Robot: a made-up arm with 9 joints. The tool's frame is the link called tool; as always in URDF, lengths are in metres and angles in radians. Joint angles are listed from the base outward.
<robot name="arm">
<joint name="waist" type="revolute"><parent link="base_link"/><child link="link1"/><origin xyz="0.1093 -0.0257 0.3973" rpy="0 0 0"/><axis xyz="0.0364 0.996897 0.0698"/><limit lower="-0.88" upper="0.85"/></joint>
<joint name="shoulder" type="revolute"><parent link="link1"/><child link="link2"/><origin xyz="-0.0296 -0.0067 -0.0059" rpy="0 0 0"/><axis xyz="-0.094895 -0.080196 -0.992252"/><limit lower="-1.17" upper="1.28"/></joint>
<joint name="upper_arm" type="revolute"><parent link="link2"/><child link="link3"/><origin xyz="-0.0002 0.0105 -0.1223" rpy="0 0 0"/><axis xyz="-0.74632 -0.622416 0.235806"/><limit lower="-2.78" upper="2.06"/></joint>
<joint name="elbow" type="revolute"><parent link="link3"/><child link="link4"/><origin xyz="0.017 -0.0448 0.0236" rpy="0 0 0"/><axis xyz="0 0 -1"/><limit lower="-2.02" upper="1.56"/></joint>
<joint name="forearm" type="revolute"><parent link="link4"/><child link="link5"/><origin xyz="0.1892 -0.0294 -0.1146" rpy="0 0 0"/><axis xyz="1 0 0"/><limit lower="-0.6" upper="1.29"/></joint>
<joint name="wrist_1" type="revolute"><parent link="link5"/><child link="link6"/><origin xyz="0.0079 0.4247 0.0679" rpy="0 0 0"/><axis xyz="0.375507 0.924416 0.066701"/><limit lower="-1" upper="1.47"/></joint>
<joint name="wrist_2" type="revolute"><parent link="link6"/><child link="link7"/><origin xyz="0.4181 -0.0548 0.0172" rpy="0 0 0"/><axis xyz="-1 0 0"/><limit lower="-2.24" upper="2.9"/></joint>
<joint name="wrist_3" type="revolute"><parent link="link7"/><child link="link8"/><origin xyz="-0.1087 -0.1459 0.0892" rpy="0 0 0"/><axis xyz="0.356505 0.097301 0.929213"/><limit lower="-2.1" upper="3.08"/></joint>
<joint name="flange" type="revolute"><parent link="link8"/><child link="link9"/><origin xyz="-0.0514 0.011 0.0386" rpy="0 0 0"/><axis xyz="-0.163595 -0.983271 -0.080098"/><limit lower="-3.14" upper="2.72"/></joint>
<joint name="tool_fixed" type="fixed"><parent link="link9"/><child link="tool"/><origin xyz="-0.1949 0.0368 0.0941" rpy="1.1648 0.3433 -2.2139"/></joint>
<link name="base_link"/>
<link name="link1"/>
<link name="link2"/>
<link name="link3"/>
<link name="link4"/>
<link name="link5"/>
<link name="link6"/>
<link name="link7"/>
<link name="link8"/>
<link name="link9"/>
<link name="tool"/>
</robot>
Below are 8 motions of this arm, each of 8 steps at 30 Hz.
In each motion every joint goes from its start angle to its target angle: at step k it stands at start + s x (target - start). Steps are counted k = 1, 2, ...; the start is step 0. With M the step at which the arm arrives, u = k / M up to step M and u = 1 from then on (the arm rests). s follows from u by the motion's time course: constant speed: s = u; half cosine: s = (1 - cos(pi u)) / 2; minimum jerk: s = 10 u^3 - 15 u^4 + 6 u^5.
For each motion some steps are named. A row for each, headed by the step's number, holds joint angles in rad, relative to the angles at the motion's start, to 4 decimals.
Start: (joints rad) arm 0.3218 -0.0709 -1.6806 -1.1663 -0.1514 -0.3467 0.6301 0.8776 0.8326
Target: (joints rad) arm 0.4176 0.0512 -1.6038 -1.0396 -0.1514 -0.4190 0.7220 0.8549 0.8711
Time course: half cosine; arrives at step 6
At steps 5, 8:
5: 0.0894 0.1139 0.0717 0.1182 0.0000 -0.0675 0.0857 -0.0212 0.0359
8: 0.0958 0.1221 0.0768 0.1267 0.0000 -0.0723 0.0919 -0.0227 0.0385

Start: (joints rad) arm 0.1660 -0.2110 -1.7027 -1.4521 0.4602 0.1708 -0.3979 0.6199 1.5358
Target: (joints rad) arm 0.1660 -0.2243 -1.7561 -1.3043 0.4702 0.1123 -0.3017 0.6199 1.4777
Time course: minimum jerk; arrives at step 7
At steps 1, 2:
1: 0.0000 -0.0003 -0.0012 0.0034 0.0002 -0.0014 0.0022 0.0000 -0.0014
2: 0.0000 -0.0019 -0.0077 0.0214 0.0014 -0.0085 0.0139 0.0000 -0.0084

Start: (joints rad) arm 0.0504 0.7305 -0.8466 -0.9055 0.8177 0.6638 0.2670 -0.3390 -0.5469
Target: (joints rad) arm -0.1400 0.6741 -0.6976 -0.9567 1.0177 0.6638 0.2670 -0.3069 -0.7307
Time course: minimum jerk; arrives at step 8
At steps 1, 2, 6, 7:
1: -0.0031 -0.0009 0.0024 -0.0008 0.0032 0.0000 0.0000 0.0005 -0.0030
2: -0.0197 -0.0058 0.0154 -0.0053 0.0207 0.0000 0.0000 0.0033 -0.0190
6: -0.1707 -0.0506 0.1336 -0.0459 0.1793 0.0000 0.0000 0.0288 -0.1648
7: -0.1873 -0.0555 0.1466 -0.0504 0.1968 0.0000 0.0000 0.0316 -0.1808

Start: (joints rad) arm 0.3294 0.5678 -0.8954 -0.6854 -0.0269 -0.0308 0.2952 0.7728 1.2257
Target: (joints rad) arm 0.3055 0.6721 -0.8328 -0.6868 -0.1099 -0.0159 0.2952 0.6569 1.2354
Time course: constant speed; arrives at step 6
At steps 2, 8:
2: -0.0080 0.0348 0.0209 -0.0005 -0.0277 0.0050 0.0000 -0.0386 0.0032
8: -0.0239 0.1043 0.0626 -0.0014 -0.0830 0.0149 0.0000 -0.1159 0.0097

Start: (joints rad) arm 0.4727 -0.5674 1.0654 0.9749 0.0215 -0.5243 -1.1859 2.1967 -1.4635
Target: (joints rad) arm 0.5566 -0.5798 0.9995 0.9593 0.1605 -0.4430 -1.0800 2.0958 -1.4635
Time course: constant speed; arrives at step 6
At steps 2, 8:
2: 0.0280 -0.0041 -0.0220 -0.0052 0.0463 0.0271 0.0353 -0.0336 0.0000
8: 0.0839 -0.0124 -0.0659 -0.0156 0.1390 0.0813 0.1059 -0.1009 0.0000

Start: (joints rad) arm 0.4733 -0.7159 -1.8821 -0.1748 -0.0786 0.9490 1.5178 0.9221 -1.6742
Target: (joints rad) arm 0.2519 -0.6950 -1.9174 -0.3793 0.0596 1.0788 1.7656 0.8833 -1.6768
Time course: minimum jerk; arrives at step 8
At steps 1, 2, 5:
1: -0.0036 0.0003 -0.0006 -0.0033 0.0022 0.0021 0.0040 -0.0006 0.0000
2: -0.0229 0.0022 -0.0037 -0.0212 0.0143 0.0134 0.0257 -0.0040 -0.0003
5: -0.1605 0.0151 -0.0256 -0.1482 0.1002 0.0941 0.1796 -0.0281 -0.0019

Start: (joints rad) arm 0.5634 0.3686 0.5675 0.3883 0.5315 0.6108 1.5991 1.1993 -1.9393
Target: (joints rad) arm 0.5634 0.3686 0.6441 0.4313 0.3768 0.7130 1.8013 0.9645 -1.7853
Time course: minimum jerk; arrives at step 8
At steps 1, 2, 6, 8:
1: 0.0000 0.0000 0.0012 0.0007 -0.0025 0.0016 0.0032 -0.0038 0.0025
2: 0.0000 0.0000 0.0079 0.0045 -0.0160 0.0106 0.0209 -0.0243 0.0159
6: 0.0000 0.0000 0.0687 0.0385 -0.1387 0.0916 0.1813 -0.2105 0.1381
8: 0.0000 0.0000 0.0766 0.0430 -0.1547 0.1022 0.2022 -0.2348 0.1540

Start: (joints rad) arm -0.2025 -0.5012 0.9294 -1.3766 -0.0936 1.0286 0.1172 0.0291 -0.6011
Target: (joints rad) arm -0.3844 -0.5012 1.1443 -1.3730 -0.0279 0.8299 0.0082 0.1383 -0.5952
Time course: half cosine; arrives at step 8
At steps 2, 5, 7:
2: -0.0266 0.0000 0.0315 0.0005 0.0096 -0.0291 -0.0160 0.0160 0.0009
5: -0.1258 0.0000 0.1486 0.0025 0.0454 -0.1374 -0.0754 0.0755 0.0041
7: -0.1750 0.0000 0.2067 0.0035 0.0632 -0.1911 -0.1049 0.1050 0.0057

